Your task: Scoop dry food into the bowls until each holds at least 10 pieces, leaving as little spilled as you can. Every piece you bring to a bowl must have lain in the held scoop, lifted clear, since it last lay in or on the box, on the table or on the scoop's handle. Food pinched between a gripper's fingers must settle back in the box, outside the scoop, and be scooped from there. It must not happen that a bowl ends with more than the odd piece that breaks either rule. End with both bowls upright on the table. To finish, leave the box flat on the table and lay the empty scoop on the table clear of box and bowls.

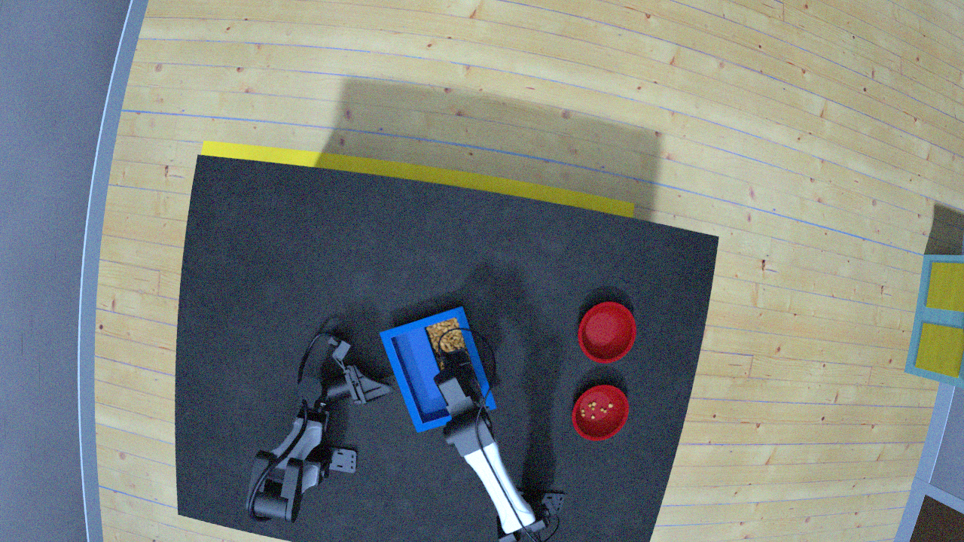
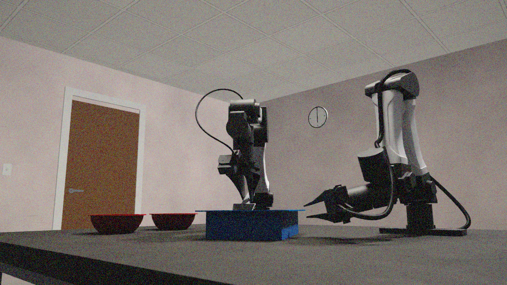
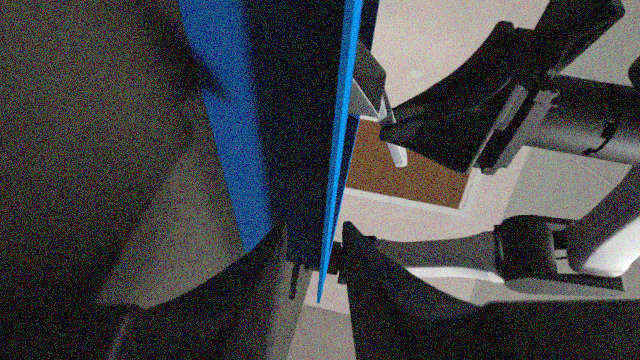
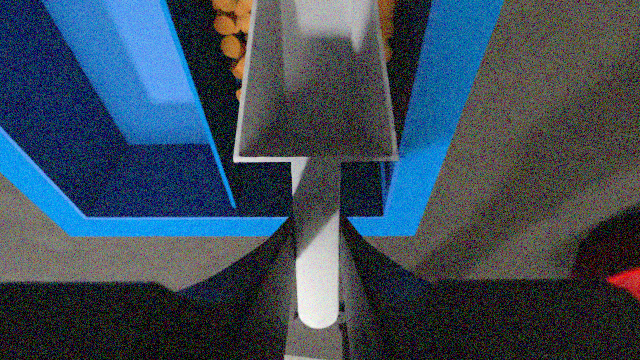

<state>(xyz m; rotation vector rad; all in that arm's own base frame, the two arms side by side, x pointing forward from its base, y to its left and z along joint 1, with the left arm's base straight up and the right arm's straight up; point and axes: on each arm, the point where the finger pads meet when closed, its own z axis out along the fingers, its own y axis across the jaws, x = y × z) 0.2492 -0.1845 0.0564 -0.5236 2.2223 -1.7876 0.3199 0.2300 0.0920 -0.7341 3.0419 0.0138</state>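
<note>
The grey scoop lies 30 mm below my right hand, 30 mm ahead of it and 20 mm to the left of it. The rest, counted from my right hand: blue box: 90 mm to the left, 50 mm below, 50 mm ahead.
</note>
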